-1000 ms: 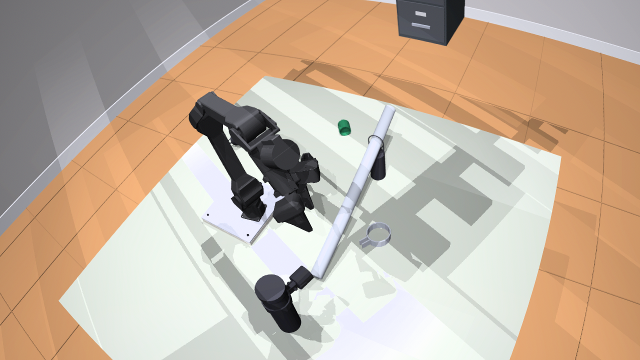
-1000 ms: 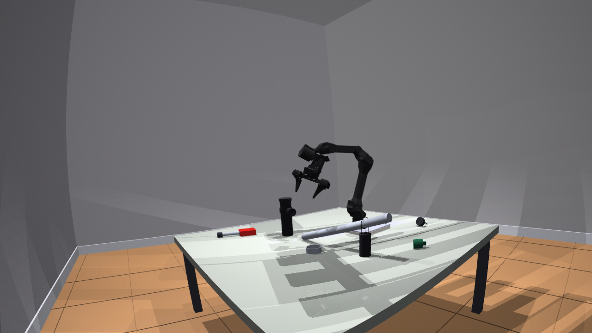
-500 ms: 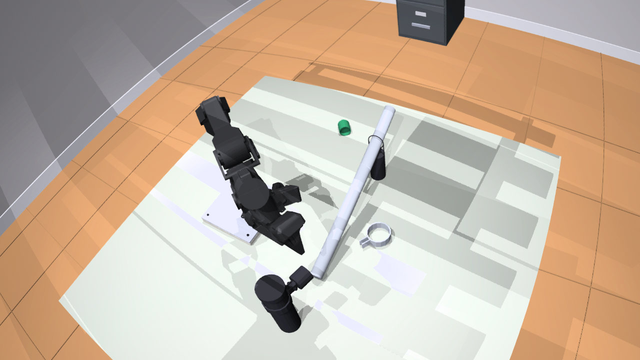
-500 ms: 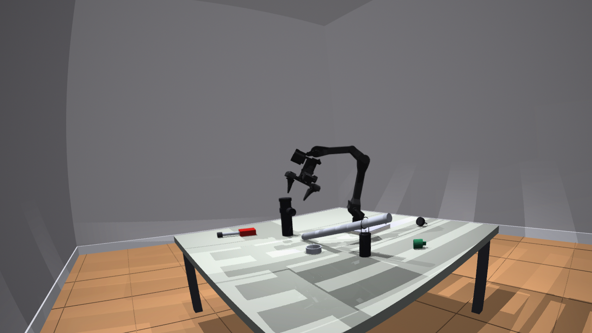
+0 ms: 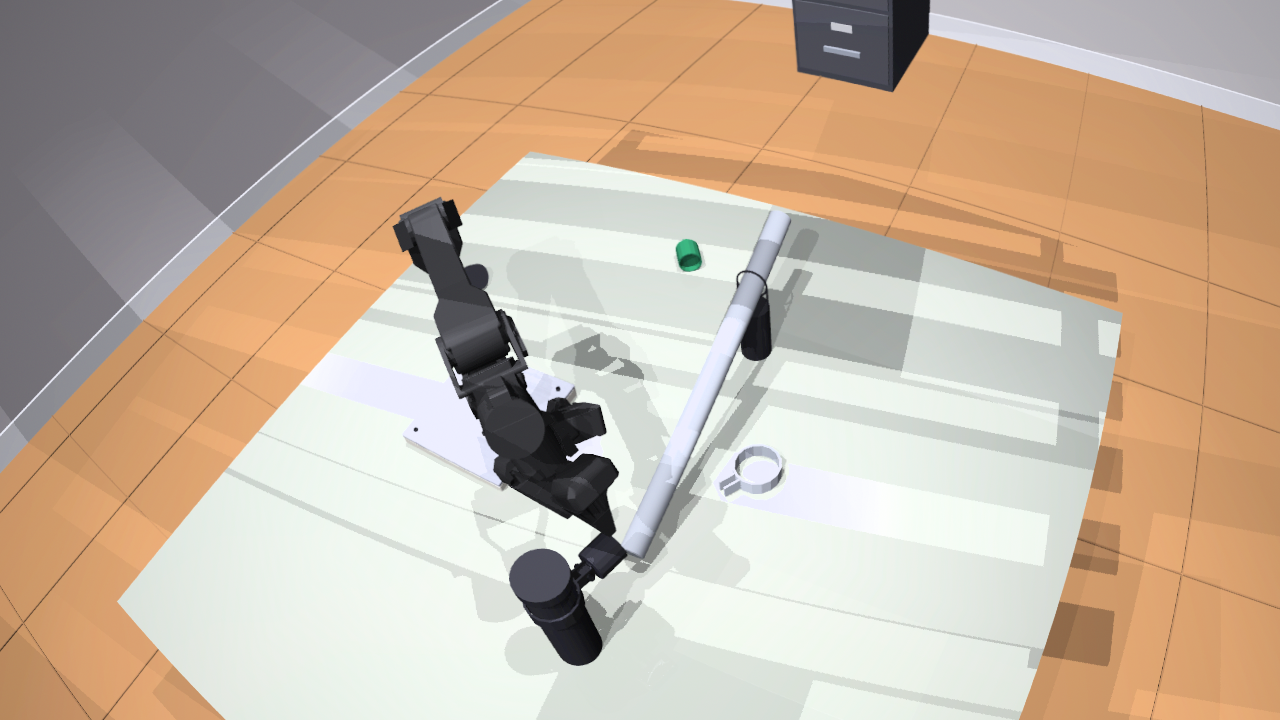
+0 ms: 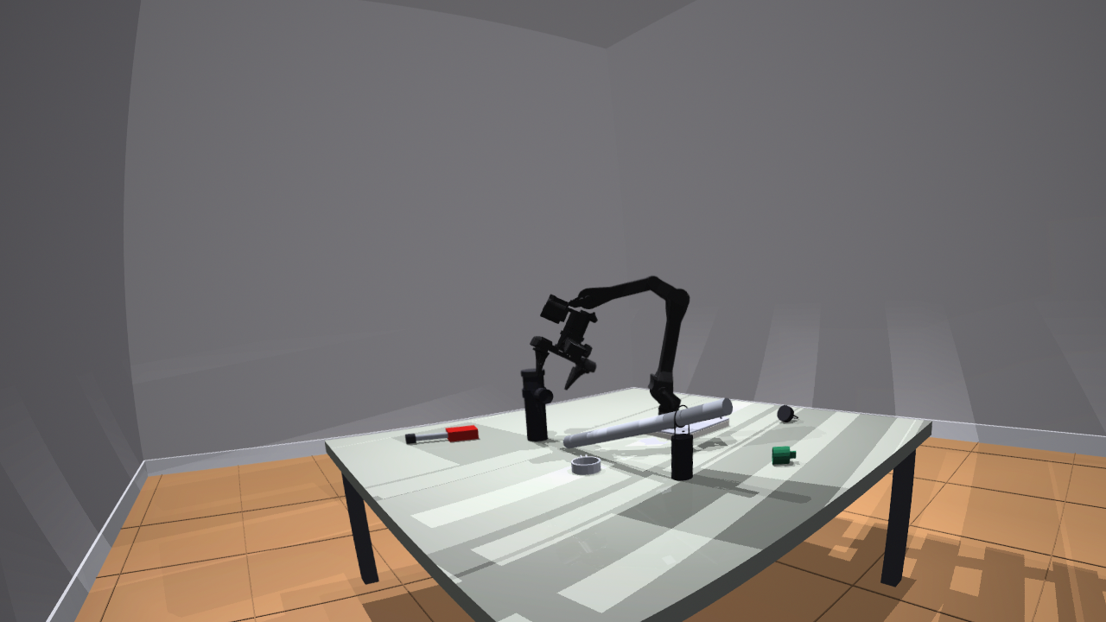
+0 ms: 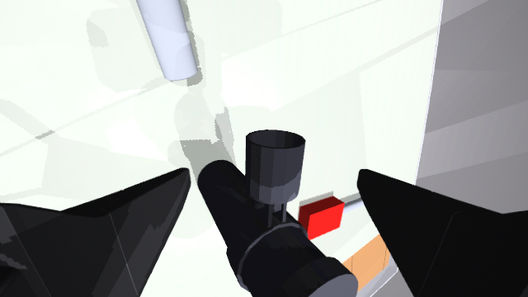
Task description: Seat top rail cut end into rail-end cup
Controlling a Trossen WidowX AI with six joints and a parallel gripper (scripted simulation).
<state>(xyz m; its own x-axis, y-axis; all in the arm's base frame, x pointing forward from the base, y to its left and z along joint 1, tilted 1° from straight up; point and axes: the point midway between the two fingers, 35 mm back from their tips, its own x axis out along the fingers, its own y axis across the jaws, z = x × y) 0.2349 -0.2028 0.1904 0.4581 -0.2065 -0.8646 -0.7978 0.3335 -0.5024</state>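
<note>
Right now the dark rail-end cup is 1 cm ahead of my gripper tip, 3 cm to the right of it and 3 cm below it. Round my gripper tip: small dark post 7 cm ahead, 45 cm to the left, 7 cm below; green fitting 10 cm behind, 64 cm to the left, 16 cm below; red-handled tool 18 cm ahead, 32 cm to the right, 16 cm below.
</note>
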